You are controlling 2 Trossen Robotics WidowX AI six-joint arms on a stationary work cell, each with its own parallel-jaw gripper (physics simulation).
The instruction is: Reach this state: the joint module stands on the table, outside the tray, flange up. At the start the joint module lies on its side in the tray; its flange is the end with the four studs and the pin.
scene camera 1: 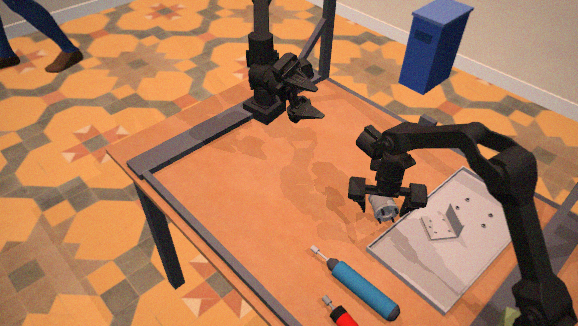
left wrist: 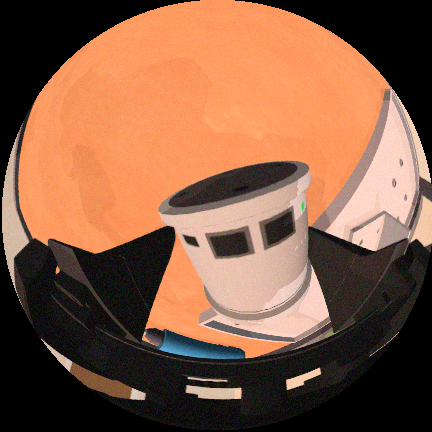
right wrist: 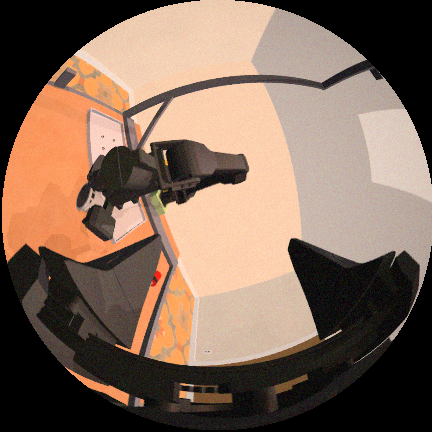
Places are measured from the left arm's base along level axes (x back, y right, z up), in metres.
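Pixels of known places: left gripper, fingertip midpoint: (scene camera 1: 381, 213) (right wrist: 88, 206); right gripper, fingertip midpoint: (scene camera 1: 320, 104) (right wrist: 228, 243); left arm's base, origin of the base link: (right wrist: 162, 198); right arm's base, origin of the base link: (scene camera 1: 264, 101).
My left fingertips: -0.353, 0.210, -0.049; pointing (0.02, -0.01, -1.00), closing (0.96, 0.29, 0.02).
For each thing: its top centre in the pictures, then the offset to it from my left fingertips, as dx, dy, dz. "spot": a spot on its surface instead. Level surfaces: height alone.
- joint module, middle of its top: (left wrist: 264, 303) (right wrist: 101, 196) (scene camera 1: 386, 198) +0.001, +0.004, +0.057
- table, its level: dz -0.008
- tray, middle of its top: (left wrist: 379, 244) (scene camera 1: 455, 227) (right wrist: 114, 166) +0.178, +0.032, +0.008
- blue-handled tool, surface spot: (left wrist: 200, 346) spot: +0.020, -0.208, +0.011
- green block, middle of its top: (right wrist: 162, 198) +0.354, -0.210, +0.049
The joint module (scene camera 1: 384, 207) (left wrist: 250, 260) (right wrist: 87, 196), a pale grey cylinder, lies on its side on the table (scene camera 1: 240, 200), outside the tray (scene camera 1: 450, 280) (left wrist: 367, 187) and close to its left edge. In scene camera 1 its flange with dark studs points toward the front; in the left wrist view its dark hollow end faces up the picture and the studs are hidden. My left gripper (scene camera 1: 384, 212) (left wrist: 242, 232) is open, pointing down over the module, which shows between its fingers. My right gripper (scene camera 1: 320, 103) (right wrist: 228, 243) is open and empty, far back from the module.
An angle bracket (scene camera 1: 439, 226) (left wrist: 382, 230) stands in the tray beside several small holes or studs. A blue-handled tool (scene camera 1: 365, 290) (left wrist: 200, 346) and a red-handled one (scene camera 1: 345, 316) (right wrist: 156, 278) lie in front of the tray. A green block (right wrist: 159, 202) is near the left arm's base.
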